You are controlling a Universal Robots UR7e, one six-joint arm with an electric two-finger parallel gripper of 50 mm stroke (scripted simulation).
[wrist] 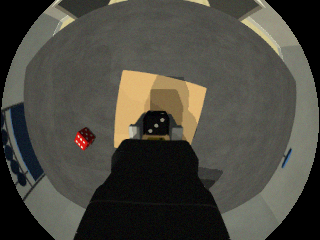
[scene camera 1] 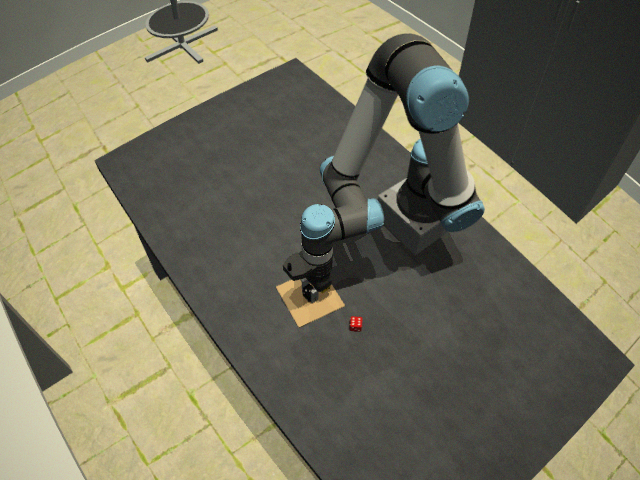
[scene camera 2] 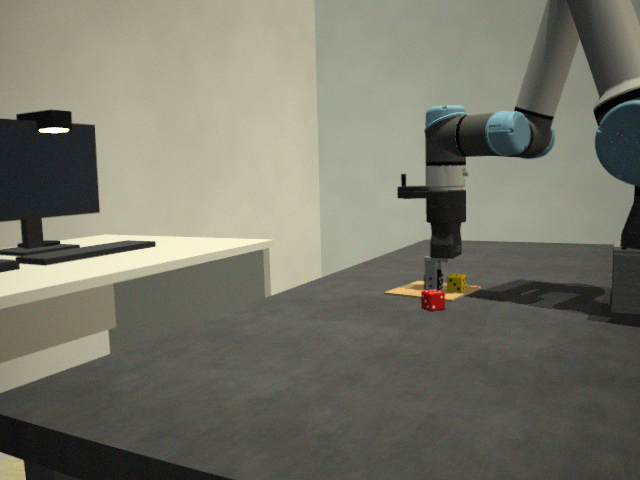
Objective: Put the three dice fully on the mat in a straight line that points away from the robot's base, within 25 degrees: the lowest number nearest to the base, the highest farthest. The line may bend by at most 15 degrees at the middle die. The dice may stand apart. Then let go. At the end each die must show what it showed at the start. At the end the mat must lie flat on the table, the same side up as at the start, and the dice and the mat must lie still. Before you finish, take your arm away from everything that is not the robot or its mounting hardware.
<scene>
tan mat: wrist 139, 92; scene camera 1; scene camera 2
same spot on tan mat: [scene camera 1: 304, 312] = [scene camera 2: 407, 290]
</scene>
